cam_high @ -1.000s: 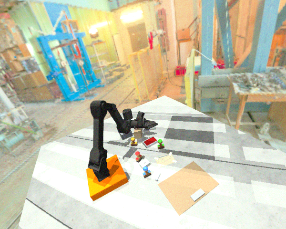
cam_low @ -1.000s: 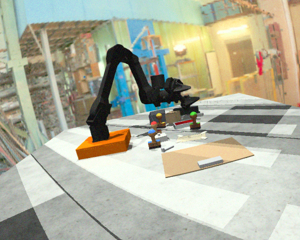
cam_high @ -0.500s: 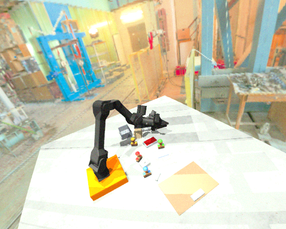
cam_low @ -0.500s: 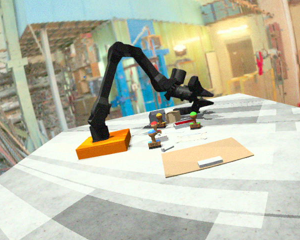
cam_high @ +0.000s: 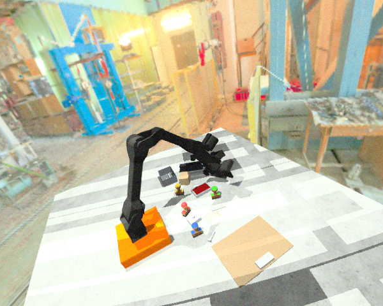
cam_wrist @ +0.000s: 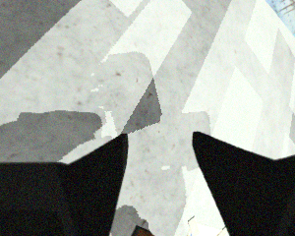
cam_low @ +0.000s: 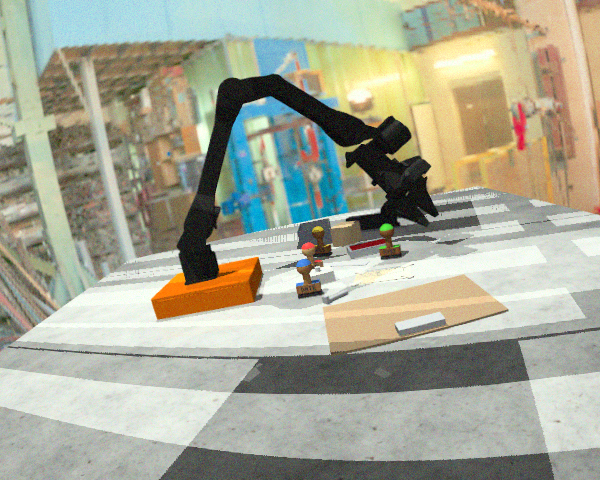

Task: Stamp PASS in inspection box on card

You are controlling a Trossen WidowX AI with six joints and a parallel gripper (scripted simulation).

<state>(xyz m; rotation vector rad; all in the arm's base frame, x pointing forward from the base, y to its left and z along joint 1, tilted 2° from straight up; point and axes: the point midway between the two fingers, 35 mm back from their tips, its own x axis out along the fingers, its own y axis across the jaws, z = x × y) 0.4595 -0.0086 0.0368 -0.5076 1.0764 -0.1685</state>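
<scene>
Right now my gripper tip is 100 mm past the green-knobbed stamp, 10 mm to the left of it and 30 mm above it. From my gripper tip the other things lie so: tan box 150 mm behind, 200 mm to the left, 30 mm below; then card 150 mm behind, 100 mm to the right, 50 mm below; then ink pad 130 mm behind, 70 mm to the left, 50 mm below.
</scene>
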